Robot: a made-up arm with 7 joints. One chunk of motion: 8 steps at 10 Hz.
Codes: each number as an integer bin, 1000 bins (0 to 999) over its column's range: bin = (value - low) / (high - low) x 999, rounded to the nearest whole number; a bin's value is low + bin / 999 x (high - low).
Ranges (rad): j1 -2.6..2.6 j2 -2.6..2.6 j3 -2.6..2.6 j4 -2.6..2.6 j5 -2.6..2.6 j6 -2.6..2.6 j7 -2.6..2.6
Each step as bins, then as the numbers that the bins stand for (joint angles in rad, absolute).
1 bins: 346 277 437 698 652 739 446
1 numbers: -0.7990 -1.1582 -0.3253 1.0332 0.7938 1.2466 -0.2785
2 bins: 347 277 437 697 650 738 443
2 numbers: -0.7938 -1.1582 -0.3253 1.0280 0.7834 1.2414 -0.2941
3 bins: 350 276 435 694 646 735 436
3 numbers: -0.7782 -1.1634 -0.3357 1.0124 0.7626 1.2258 -0.3305
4 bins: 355 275 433 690 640 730 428
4 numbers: -0.7522 -1.1686 -0.3461 0.9916 0.7313 1.1998 -0.3722
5 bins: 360 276 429 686 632 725 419
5 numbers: -0.7261 -1.1634 -0.3670 0.9708 0.6897 1.1738 -0.4190
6 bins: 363 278 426 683 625 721 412
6 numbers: -0.7105 -1.1530 -0.3826 0.9552 0.6533 1.1530 -0.4555
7 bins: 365 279 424 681 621 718 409
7 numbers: -0.7001 -1.1477 -0.3930 0.9447 0.6324 1.1373 -0.4711
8 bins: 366 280 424 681 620 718 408
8 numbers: -0.6949 -1.1425 -0.3930 0.9447 0.6272 1.1373 -0.4763
